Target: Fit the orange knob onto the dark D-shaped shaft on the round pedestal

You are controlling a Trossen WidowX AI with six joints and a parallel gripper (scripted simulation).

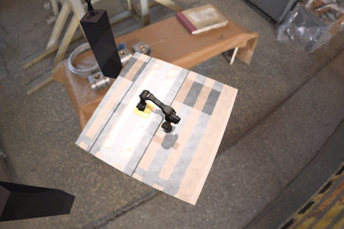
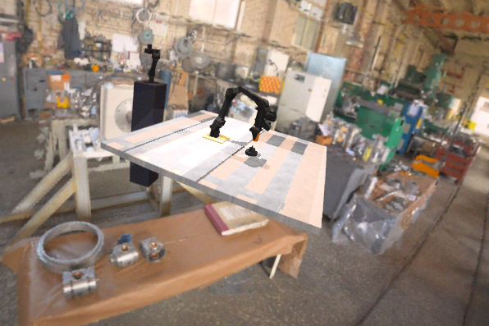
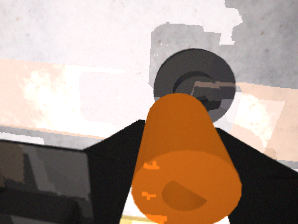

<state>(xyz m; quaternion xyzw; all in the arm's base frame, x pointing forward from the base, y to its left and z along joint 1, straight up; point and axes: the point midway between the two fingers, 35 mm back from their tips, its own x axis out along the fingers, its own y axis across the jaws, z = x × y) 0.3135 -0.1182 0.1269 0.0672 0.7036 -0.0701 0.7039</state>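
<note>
The D-shaped shaft is 2 cm to the right of my gripper tip and 7 cm below it. The rest, counted from my gripper tip: orange knob (2 cm above).
</note>
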